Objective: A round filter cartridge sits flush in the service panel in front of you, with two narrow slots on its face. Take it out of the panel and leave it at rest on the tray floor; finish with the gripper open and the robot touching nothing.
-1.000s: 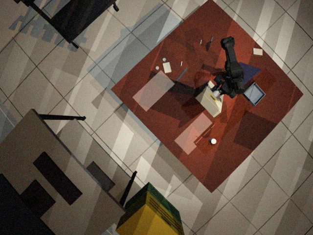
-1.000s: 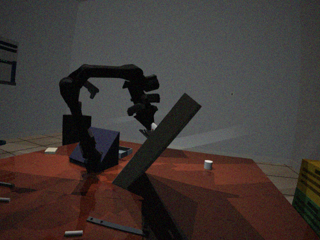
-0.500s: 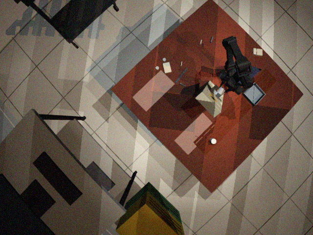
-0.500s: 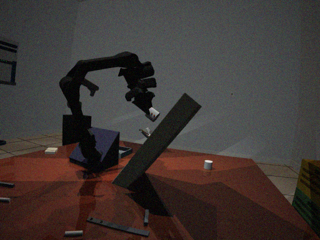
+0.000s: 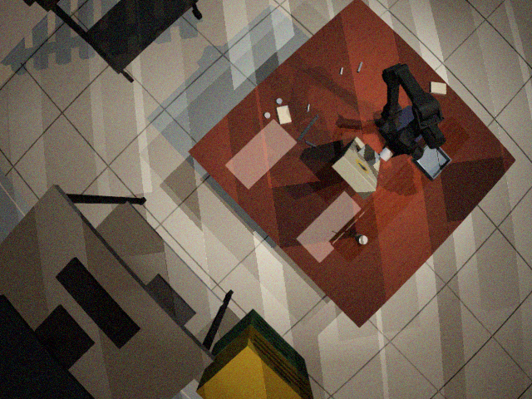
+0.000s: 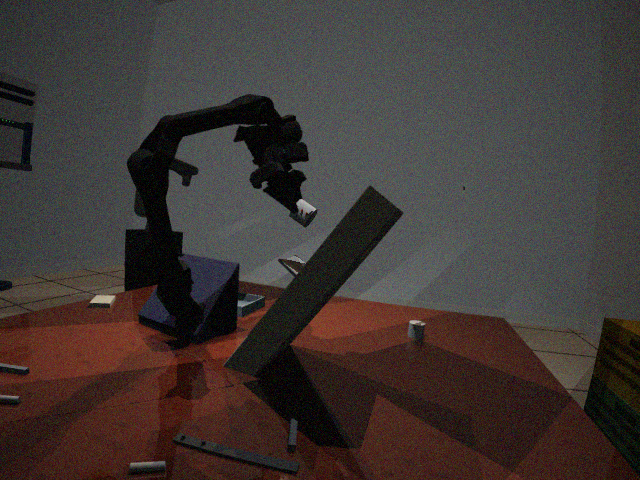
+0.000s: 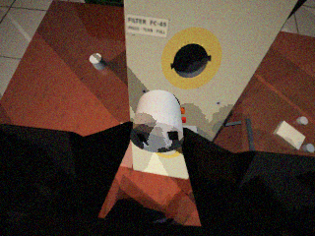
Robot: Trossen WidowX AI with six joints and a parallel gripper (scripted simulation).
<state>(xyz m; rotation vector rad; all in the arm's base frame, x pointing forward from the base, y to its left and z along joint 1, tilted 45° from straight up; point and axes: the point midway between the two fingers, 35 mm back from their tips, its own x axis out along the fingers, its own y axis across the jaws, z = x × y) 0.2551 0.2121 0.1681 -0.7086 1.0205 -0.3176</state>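
My gripper tip is 31 cm past the grey-blue tray, 31 cm above it and 25 cm to the right of it. Also, from my gripper tip: round white filter cartridge right at my gripper tip.
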